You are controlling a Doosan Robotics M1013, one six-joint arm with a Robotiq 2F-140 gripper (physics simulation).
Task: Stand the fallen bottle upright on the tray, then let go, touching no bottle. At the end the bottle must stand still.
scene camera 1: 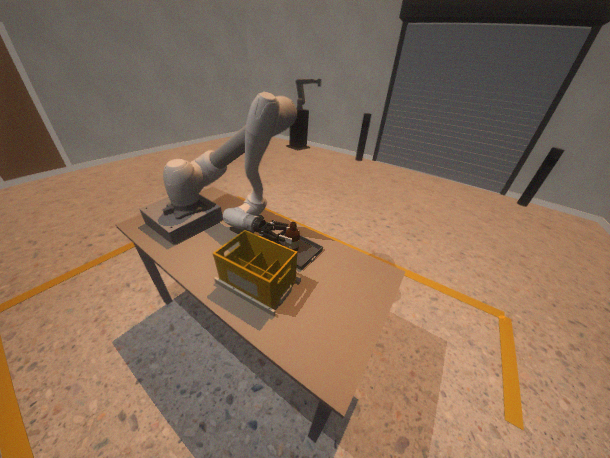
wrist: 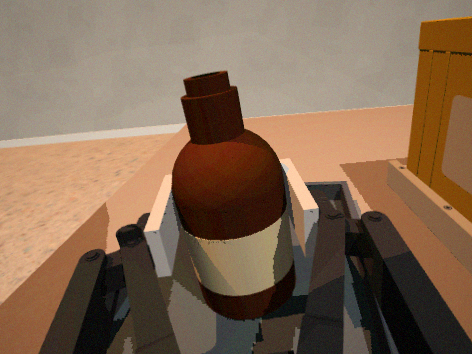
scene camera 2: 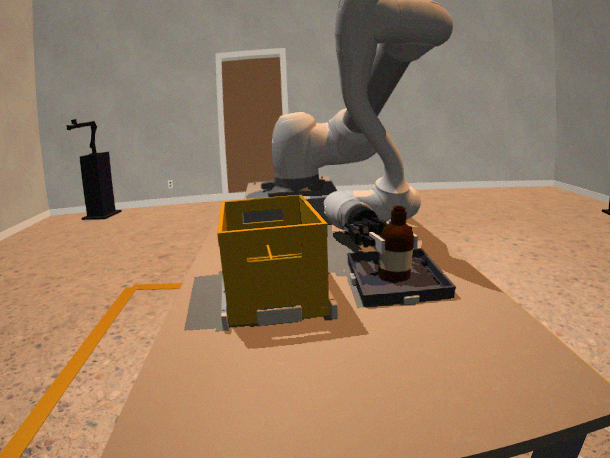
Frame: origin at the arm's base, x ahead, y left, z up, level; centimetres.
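Where they show: gripper, fingertip midpoint: (scene camera 1: 295, 237) (wrist: 230, 185) (scene camera 2: 400, 244); arm's base, link origin: (scene camera 1: 187, 207) (scene camera 2: 297, 189).
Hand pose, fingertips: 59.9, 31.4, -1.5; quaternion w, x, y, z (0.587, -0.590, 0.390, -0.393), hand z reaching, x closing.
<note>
Things, the pixels of their top centre, and the offset from my fingertips, as dx, dy, dz. Level surfaces: height alone.
- brown bottle, top centre: (wrist: 212, 73) (scene camera 2: 397, 206) (scene camera 1: 292, 223) -1.5, -0.6, +8.0
- dark tray, top centre: (wrist: 241, 255) (scene camera 2: 397, 268) (scene camera 1: 293, 245) -0.9, -0.5, -5.7
- yellow crate, top centre: (scene camera 2: 266, 210) (scene camera 1: 255, 252) +6.3, -27.0, +9.3
- table, surface height: dz -8.2
The brown bottle (scene camera 1: 293, 233) (scene camera 2: 396, 260) (wrist: 235, 200) with a cream label stands upright in scene camera 2, inside the walls of the dark tray (scene camera 1: 311, 258) (scene camera 2: 435, 294) (wrist: 325, 183). Its base looks at or very near the tray floor; I cannot tell whether it touches. In the wrist view its neck leans a little left. My gripper (scene camera 1: 289, 233) (scene camera 2: 397, 242) (wrist: 230, 185) is shut on the bottle, with a pale pad on each side of its body, and reaches in low from the robot base side. The tray floor under the bottle is partly hidden.
A yellow crate (scene camera 1: 265, 294) (scene camera 2: 275, 280) (wrist: 442, 37) with inner dividers stands beside the tray, between low rails (scene camera 1: 245, 297) (wrist: 425, 195) on the table (scene camera 1: 340, 320) (scene camera 2: 350, 390). Small light clips (scene camera 2: 411, 300) sit at the tray's outer walls. The crate walls rise well above the tray.
</note>
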